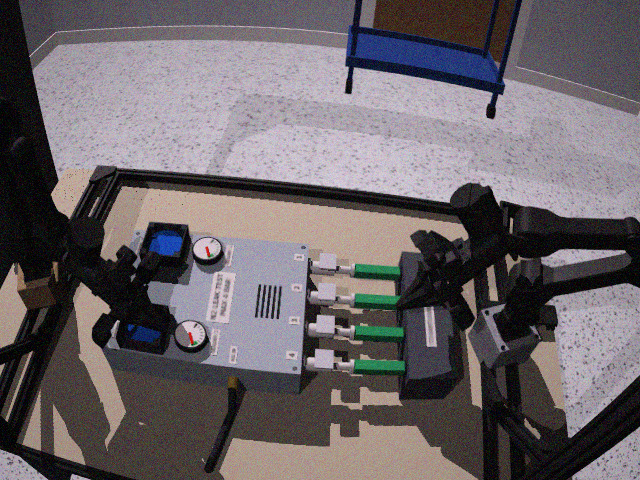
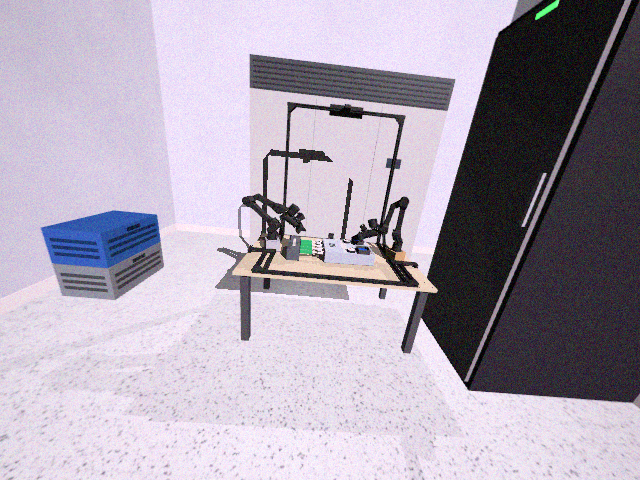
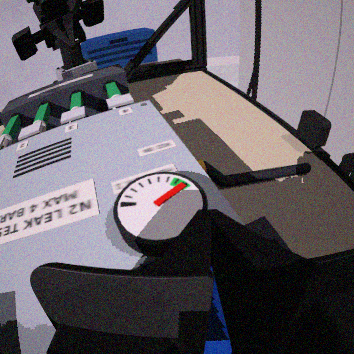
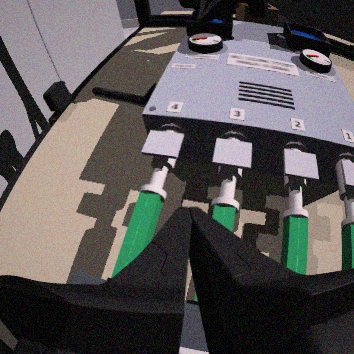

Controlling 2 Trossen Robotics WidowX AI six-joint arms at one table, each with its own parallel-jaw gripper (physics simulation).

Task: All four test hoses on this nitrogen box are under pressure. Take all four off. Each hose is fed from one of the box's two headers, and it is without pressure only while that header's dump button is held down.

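Frame: origin at the left arm's base, x ahead, y left, z up, level; centimetres.
Where they show: left gripper, fingertip midpoint: (image 1: 166, 330) (image 2: 351, 237) (image 3: 206, 218) (image 4: 199, 20); right gripper, fingertip midpoint: (image 1: 396, 307) (image 2: 305, 230) (image 3: 73, 47) (image 4: 186, 216); left arm's base, link origin: (image 1: 37, 267) (image 2: 396, 250); right arm's base, link origin: (image 1: 511, 324) (image 2: 272, 238) (image 3: 73, 64).
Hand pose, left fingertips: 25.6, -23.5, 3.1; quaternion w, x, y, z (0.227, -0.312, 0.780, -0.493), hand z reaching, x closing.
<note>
Each offset is from my left fingertips to the top centre of the thing, as dx, dy, dz. "pt": to the spot under its first point.
The grey nitrogen box (image 1: 242, 305) (image 2: 349, 254) (image 3: 88, 158) (image 4: 246, 84) lies flat on the table. Four green hoses (image 1: 377, 271) (image 1: 376, 301) (image 1: 379, 333) (image 1: 379, 367) (image 4: 140, 225) are plugged into its ports 1 to 3 and 4 and run into a dark block @(pt +41.0, -14.8, -3.5) (image 1: 430, 352). Two blue dump buttons (image 1: 166, 243) (image 1: 144, 334) sit beside two gauges (image 1: 208, 250) (image 1: 190, 335) (image 3: 158, 204). My left gripper (image 1: 148, 320) (image 3: 206, 218) is shut and empty, right over the nearer button. My right gripper (image 1: 401, 300) (image 4: 186, 216) is shut and empty, hanging above the hoses near the block.
A black rod @(pt +4.5, -15.2, -10.1) (image 1: 223, 429) (image 3: 260, 173) (image 4: 119, 95) sticks out from the box's front side. A black frame (image 1: 270, 183) borders the table. A blue cart (image 1: 423, 57) stands on the floor behind. A blue-grey crate (image 2: 118, 252) and a black cabinet (image 2: 509, 190) flank the table.
</note>
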